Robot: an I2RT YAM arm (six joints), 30 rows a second.
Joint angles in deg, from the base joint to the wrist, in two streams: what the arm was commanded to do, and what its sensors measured. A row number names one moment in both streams.
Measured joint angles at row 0:
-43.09 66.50 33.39 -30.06 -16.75 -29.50
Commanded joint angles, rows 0 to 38:
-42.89 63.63 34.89 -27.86 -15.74 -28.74
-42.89 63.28 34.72 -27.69 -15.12 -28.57
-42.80 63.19 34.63 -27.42 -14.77 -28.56
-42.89 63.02 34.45 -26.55 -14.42 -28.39
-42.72 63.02 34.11 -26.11 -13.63 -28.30
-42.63 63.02 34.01 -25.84 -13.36 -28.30
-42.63 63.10 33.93 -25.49 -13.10 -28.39
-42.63 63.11 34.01 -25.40 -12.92 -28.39
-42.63 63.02 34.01 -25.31 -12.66 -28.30
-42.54 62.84 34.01 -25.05 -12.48 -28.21
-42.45 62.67 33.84 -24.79 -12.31 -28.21
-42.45 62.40 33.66 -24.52 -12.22 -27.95
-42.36 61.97 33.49 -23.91 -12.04 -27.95
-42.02 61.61 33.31 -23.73 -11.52 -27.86
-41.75 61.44 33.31 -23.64 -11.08 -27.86
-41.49 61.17 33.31 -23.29 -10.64 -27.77
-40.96 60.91 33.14 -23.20 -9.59 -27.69
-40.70 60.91 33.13 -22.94 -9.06 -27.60
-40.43 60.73 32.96 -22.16 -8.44 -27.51
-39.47 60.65 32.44 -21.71 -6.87 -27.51
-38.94 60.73 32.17 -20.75 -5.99 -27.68
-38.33 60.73 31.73 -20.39 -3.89 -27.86
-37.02 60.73 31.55 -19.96 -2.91 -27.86
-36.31 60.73 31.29 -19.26 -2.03 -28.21
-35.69 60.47 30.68 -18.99 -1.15 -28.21
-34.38 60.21 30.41 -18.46 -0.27 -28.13
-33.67 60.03 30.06 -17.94 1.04 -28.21
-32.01 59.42 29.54 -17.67 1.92 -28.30
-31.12 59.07 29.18 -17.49 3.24 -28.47
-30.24 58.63 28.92 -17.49 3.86 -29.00
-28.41 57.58 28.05 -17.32 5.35 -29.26
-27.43 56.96 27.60 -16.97 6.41 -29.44
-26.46 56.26 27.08 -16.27 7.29 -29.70
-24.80 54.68 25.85 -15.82 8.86 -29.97
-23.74 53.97 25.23 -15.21 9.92 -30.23
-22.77 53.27 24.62 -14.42 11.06 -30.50
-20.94 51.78 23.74 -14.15 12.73 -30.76
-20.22 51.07 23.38 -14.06 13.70 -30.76
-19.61 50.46 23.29 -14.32 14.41 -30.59
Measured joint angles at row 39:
-22.68 53.65 24.43 -17.26 7.92 -29.61
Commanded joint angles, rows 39 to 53:
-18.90 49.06 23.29 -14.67 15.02 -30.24
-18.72 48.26 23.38 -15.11 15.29 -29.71
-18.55 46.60 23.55 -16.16 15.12 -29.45
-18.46 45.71 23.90 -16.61 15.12 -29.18
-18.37 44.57 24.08 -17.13 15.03 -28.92
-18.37 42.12 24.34 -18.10 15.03 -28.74
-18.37 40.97 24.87 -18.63 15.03 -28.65
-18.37 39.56 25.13 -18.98 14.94 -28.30
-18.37 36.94 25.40 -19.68 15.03 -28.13
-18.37 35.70 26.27 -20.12 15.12 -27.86
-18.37 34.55 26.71 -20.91 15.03 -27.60
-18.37 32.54 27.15 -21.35 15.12 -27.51
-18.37 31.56 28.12 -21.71 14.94 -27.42
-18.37 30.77 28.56 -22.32 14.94 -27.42
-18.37 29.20 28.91 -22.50 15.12 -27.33
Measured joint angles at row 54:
-18.68 33.41 24.88 -20.88 13.91 -28.82
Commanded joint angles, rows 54 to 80:
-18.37 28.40 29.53 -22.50 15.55 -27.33
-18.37 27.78 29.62 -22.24 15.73 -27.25
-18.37 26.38 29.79 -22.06 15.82 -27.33
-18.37 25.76 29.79 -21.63 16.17 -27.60
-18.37 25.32 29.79 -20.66 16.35 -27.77
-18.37 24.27 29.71 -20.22 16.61 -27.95
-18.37 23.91 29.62 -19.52 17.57 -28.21
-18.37 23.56 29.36 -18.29 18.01 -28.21
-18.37 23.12 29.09 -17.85 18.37 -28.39
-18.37 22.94 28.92 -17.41 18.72 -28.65
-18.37 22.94 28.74 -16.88 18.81 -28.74
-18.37 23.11 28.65 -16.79 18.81 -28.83
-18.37 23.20 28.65 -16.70 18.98 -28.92
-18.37 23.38 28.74 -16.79 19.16 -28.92
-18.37 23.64 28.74 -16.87 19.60 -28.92
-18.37 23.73 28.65 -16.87 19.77 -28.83
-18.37 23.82 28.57 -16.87 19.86 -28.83
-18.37 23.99 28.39 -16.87 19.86 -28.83
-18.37 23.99 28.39 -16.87 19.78 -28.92
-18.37 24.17 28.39 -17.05 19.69 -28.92
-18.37 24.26 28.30 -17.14 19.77 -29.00
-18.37 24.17 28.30 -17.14 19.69 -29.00
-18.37 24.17 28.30 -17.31 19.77 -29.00
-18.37 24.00 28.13 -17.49 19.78 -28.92
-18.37 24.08 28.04 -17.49 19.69 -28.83
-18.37 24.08 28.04 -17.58 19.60 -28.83
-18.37 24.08 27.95 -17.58 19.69 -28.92
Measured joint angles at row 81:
-18.65 24.10 27.90 -19.29 18.96 -28.51
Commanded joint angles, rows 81 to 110:
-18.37 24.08 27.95 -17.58 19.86 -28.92
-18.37 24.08 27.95 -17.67 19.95 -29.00
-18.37 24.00 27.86 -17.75 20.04 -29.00
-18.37 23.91 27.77 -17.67 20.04 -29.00
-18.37 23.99 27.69 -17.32 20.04 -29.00
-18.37 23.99 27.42 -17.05 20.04 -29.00
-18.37 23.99 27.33 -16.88 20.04 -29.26
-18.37 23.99 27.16 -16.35 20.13 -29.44
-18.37 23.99 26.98 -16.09 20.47 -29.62
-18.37 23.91 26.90 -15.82 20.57 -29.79
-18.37 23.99 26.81 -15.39 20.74 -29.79
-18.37 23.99 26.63 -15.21 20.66 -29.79
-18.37 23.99 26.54 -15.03 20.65 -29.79
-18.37 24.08 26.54 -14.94 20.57 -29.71
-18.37 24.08 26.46 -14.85 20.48 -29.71
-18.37 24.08 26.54 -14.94 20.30 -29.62
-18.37 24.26 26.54 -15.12 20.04 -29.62
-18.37 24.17 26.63 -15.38 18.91 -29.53
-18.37 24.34 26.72 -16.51 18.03 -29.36
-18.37 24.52 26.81 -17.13 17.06 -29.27
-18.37 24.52 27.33 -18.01 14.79 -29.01
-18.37 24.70 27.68 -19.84 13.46 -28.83
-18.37 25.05 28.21 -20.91 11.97 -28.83
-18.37 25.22 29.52 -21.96 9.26 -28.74
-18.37 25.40 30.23 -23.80 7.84 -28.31
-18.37 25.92 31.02 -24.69 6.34 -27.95
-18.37 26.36 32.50 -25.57 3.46 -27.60
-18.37 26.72 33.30 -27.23 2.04 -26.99
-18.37 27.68 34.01 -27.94 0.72 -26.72
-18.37 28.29 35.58 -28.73 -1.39 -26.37
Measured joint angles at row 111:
-18.65 26.57 29.58 -24.75 7.79 -28.58
